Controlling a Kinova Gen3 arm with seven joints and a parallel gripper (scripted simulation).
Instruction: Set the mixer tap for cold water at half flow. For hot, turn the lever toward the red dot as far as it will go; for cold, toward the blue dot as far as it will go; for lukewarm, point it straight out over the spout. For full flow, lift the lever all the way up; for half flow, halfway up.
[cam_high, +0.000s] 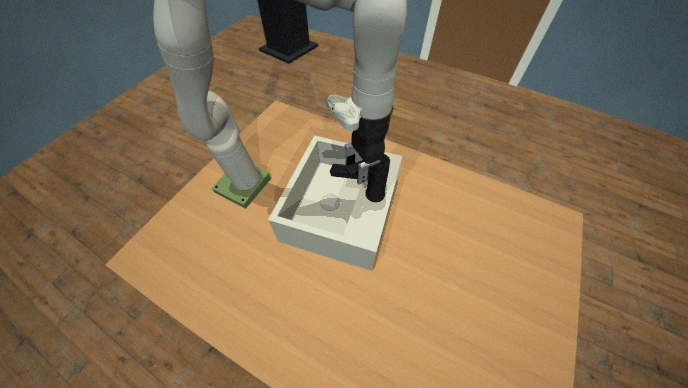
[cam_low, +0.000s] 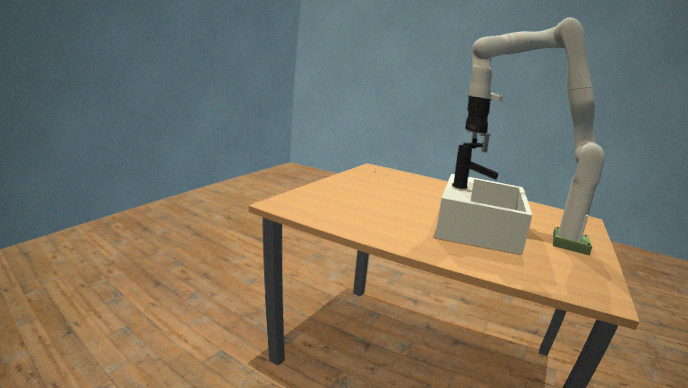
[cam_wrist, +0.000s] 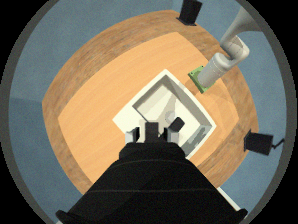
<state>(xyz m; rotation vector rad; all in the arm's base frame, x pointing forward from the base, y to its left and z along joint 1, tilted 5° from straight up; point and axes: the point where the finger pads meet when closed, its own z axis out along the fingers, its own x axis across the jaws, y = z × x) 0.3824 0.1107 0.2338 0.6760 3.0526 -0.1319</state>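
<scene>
The lever lies 10 mm ahead of my hand and 20 mm to the left of it. The rest, counted from my hand: black mixer tap (10 mm ahead, 40 mm to the left, 40 mm below); then white basin (80 mm behind, 20 mm to the left, 240 mm below).
</scene>
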